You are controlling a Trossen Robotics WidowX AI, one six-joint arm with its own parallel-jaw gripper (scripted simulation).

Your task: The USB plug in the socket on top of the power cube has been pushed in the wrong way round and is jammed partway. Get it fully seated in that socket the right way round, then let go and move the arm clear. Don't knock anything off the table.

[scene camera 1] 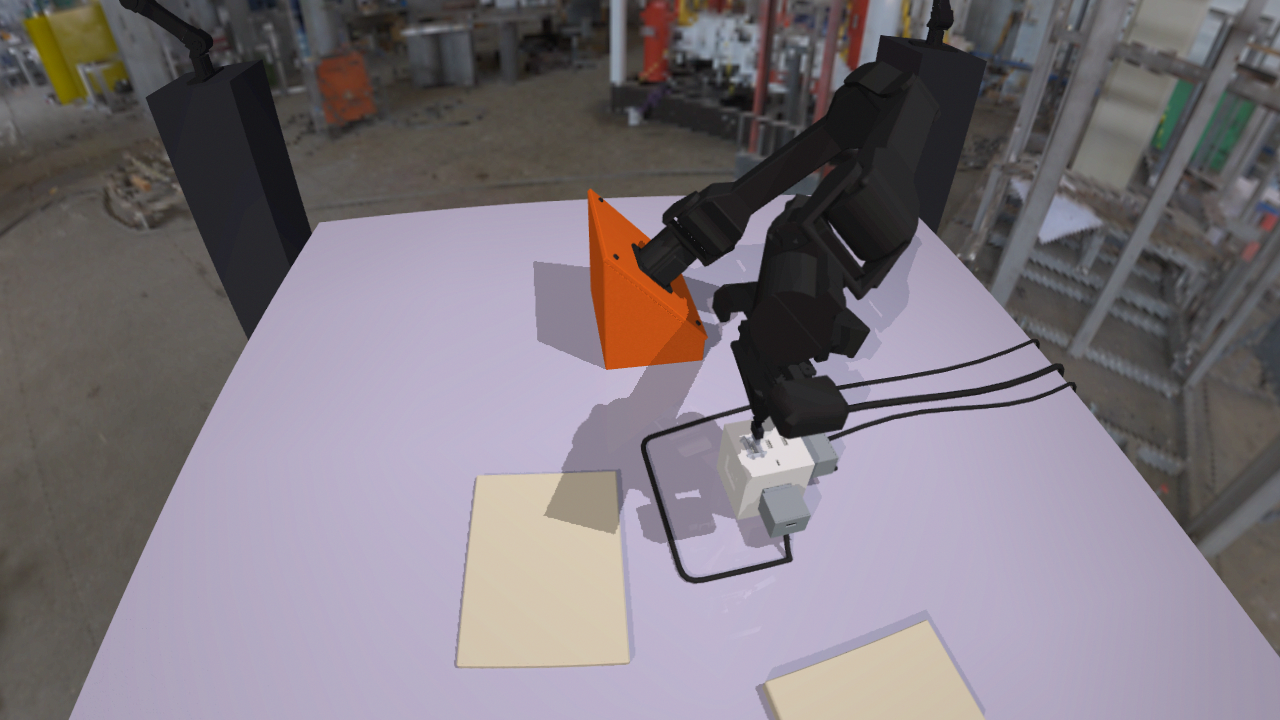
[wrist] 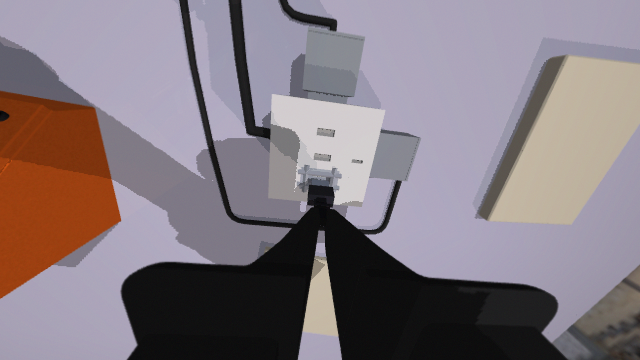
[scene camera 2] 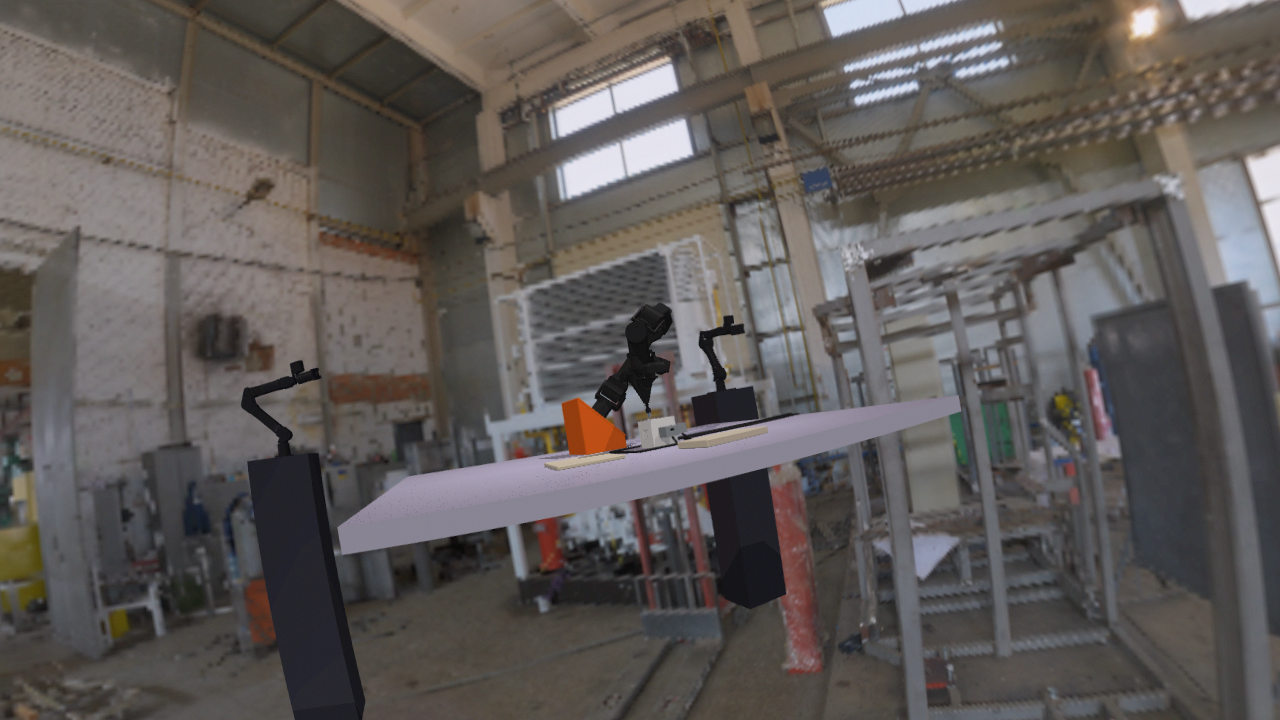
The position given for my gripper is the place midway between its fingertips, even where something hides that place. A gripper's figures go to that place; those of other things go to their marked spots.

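I see my gripper (wrist: 321, 215), which is 0.11 m from the lens. A black USB plug (wrist: 320, 195) is 0.12 m from the lens, and a beige pad (wrist: 320, 318) is 0.39 m from the lens. The marked spots on the black USB plug and the beige pad are 0.30 m apart.
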